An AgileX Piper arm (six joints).
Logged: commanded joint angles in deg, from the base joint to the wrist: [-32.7, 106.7, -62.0, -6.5, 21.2, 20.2]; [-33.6, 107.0, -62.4, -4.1, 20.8, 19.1]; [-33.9, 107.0, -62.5, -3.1, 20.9, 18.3]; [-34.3, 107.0, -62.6, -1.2, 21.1, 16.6]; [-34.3, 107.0, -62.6, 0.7, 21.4, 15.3]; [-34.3, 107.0, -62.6, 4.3, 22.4, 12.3]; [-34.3, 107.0, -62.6, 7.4, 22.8, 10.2]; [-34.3, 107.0, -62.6, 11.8, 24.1, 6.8]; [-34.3, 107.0, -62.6, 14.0, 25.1, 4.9]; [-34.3, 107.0, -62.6, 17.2, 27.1, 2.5]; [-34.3, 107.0, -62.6, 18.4, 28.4, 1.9]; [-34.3, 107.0, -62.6, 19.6, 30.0, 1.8]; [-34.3, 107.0, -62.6, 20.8, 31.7, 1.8]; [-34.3, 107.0, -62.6, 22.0, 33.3, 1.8]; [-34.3, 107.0, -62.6, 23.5, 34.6, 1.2]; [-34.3, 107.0, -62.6, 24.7, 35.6, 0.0]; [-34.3, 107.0, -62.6, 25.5, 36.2, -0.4]
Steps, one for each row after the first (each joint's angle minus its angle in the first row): [-0.9, 0.3, -0.4, 2.4, -0.4, -1.1]; [-1.2, 0.3, -0.5, 3.4, -0.3, -1.9]; [-1.6, 0.3, -0.6, 5.3, -0.1, -3.6]; [-1.6, 0.3, -0.6, 7.2, 0.2, -4.9]; [-1.6, 0.3, -0.6, 10.8, 1.2, -7.9]; [-1.6, 0.3, -0.6, 13.9, 1.6, -10.0]; [-1.6, 0.3, -0.6, 18.3, 2.9, -13.4]; [-1.6, 0.3, -0.6, 20.5, 3.9, -15.3]; [-1.6, 0.3, -0.6, 23.7, 5.9, -17.7]; [-1.6, 0.3, -0.6, 24.9, 7.2, -18.3]; [-1.6, 0.3, -0.6, 26.1, 8.8, -18.4]; [-1.6, 0.3, -0.6, 27.3, 10.5, -18.4]; [-1.6, 0.3, -0.6, 28.5, 12.1, -18.4]; [-1.6, 0.3, -0.6, 30.0, 13.4, -19.0]; [-1.6, 0.3, -0.6, 31.2, 14.4, -20.2]; [-1.6, 0.3, -0.6, 32.0, 15.0, -20.6]
